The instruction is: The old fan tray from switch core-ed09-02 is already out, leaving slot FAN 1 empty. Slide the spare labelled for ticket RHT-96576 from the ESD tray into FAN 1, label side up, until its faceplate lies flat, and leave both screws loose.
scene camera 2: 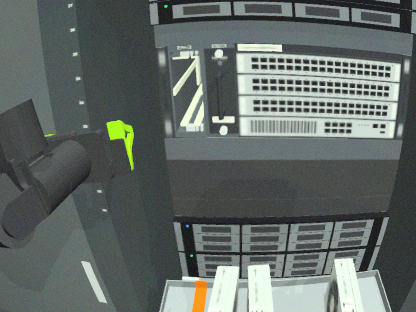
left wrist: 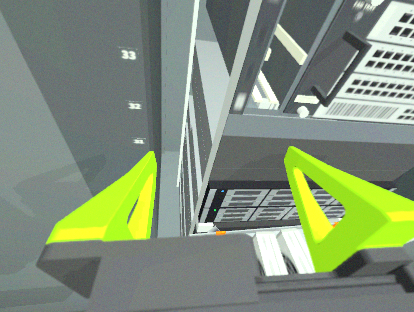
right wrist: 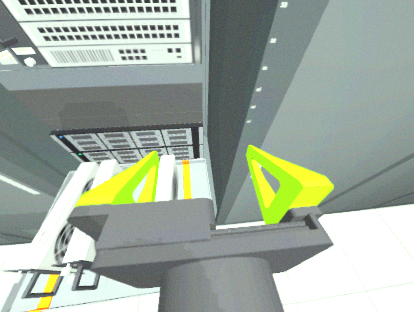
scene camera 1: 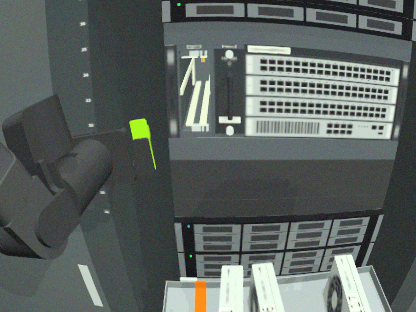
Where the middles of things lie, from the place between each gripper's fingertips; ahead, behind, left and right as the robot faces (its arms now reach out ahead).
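Counting from my right hand, I find the line cards [scene camera 2: 283, 90] 57 cm ahead, 16 cm to the left of the hand and 7 cm above it.
From my left hand, the line cards is 43 cm ahead and 35 cm to the right, and it is 1 cm above that hand.
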